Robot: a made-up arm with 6 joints.
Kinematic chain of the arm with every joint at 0, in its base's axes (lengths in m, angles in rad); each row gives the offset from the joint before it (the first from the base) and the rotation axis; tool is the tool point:
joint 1: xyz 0 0 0.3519 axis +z
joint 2: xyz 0 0 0 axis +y
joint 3: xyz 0 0 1.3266 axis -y
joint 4: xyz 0 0 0 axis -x
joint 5: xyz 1.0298 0 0 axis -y
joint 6: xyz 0 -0.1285 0 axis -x
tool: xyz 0 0 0
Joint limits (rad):
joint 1: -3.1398..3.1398
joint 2: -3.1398..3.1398
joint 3: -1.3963..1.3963
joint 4: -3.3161..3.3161
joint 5: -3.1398..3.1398
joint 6: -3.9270..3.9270
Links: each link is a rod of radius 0.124 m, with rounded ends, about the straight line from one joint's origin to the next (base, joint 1, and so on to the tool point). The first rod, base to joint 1, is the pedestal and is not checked.
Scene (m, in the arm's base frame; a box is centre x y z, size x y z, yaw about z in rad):
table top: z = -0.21
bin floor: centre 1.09 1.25 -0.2 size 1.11 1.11 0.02 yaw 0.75
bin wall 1: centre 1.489 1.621 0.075 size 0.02 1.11 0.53 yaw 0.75
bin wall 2: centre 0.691 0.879 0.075 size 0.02 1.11 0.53 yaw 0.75
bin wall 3: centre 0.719 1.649 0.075 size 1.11 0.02 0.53 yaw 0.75
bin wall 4: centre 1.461 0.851 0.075 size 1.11 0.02 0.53 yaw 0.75
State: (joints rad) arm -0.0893 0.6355 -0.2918 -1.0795 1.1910 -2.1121
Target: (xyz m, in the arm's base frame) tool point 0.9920 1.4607 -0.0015
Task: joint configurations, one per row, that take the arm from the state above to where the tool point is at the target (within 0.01 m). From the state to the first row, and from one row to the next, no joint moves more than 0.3 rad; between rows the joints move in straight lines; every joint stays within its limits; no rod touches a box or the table.
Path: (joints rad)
1: 0.1844 0.6723 -0.1559 -1.0906 1.1910 -2.1121
2: 0.4582 0.7091 -0.0200 -1.1016 1.1910 -2.1121
3: 0.7319 0.7458 0.1159 -1.1127 1.1910 -2.1121
4: 1.0057 0.7826 0.2517 -1.1237 1.1910 -2.1121
5: 1.0057 0.9726 0.2560 -1.1240 1.1910 -2.1121
6: 1.0057 1.1626 0.2602 -1.1242 1.1910 -2.1121

